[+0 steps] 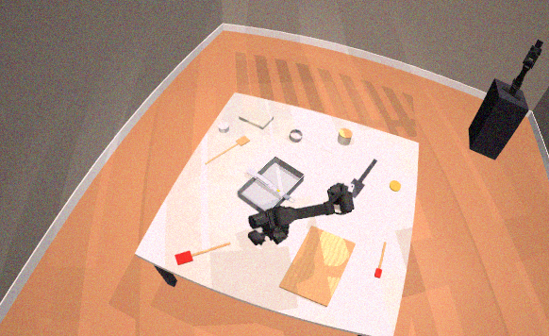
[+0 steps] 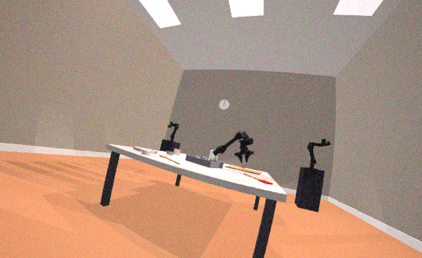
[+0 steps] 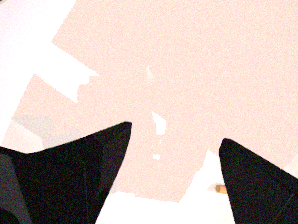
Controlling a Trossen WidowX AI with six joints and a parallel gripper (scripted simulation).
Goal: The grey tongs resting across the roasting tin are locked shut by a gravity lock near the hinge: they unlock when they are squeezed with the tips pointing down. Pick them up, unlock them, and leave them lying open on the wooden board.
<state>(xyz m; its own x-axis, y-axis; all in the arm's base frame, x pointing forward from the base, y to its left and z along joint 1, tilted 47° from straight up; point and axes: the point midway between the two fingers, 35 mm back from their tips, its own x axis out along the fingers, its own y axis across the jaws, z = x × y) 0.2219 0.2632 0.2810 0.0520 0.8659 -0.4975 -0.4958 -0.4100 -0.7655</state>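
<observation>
Right now the yellow lock piece is 300 mm to the right of my gripper tip, 70 mm ahead of it and 30 mm below it. From my gripper tip the other things lie so: wooden board 260 mm behind, 80 mm below, 30 mm to the right; then red spatula 280 mm ahead, 160 mm to the left, 80 mm below; then grey roasting tin 340 mm to the right, 120 mm ahead, 60 mm below.
</observation>
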